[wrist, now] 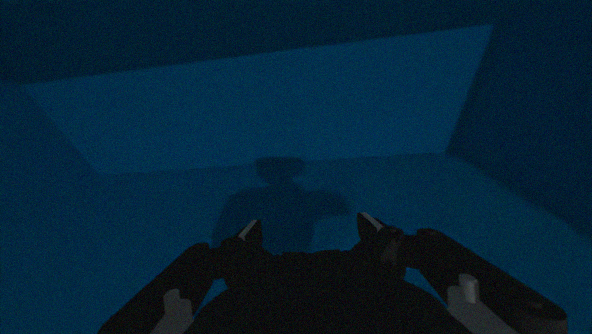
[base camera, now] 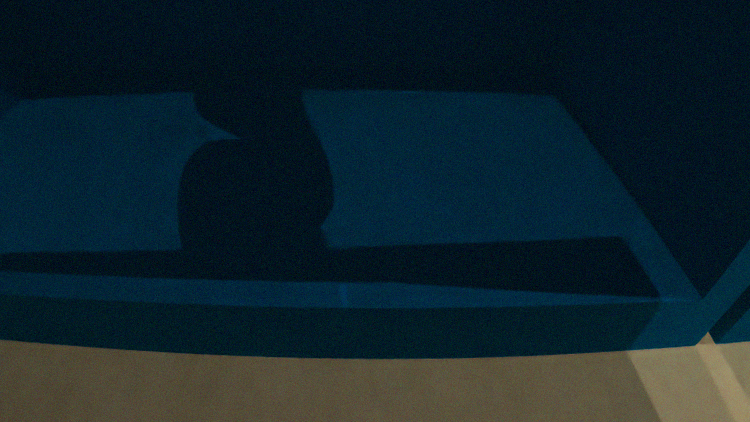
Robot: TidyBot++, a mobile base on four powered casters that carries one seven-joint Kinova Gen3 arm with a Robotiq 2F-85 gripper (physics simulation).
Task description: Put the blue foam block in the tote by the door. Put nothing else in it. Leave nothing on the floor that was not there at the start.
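Frame: origin at the arm's base, x ahead, y left, z up, level; centimetres.
Where they show: gripper, between the fingertips: [wrist: 308, 226].
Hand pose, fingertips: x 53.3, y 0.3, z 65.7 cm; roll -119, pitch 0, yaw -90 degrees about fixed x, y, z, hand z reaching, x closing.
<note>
After its pixels a point has its place.
The blue tote [base camera: 472, 167] @(x 49.0, y -12.5, z -32.0 cm) [wrist: 280, 105] @(x 76.7, y 3.7, z 71.9 cm) fills most of the base camera view, where its near side is very close, and it surrounds the gripper in the wrist view. My gripper [wrist: 308, 226] @(x 53.3, y 0.3, z 65.7 cm) is open, with its fingers wide apart and its tips over the tote's inside. Nothing shows between the fingertips. The blue foam block does not show in either view. The dark gripper body hides the lower middle of the wrist view, so I cannot see what lies under it.
A tan floor [base camera: 314, 388] @(x 28.3, y 4.3, z -39.7 cm) runs along the tote's bottom edge in the base camera view, with brighter strips at the lower right. Dark shadows fall across the tote's side and inside. Another blue part [base camera: 736, 309] @(x 30.2, y -35.1, z -35.1 cm) stands at the right edge.
</note>
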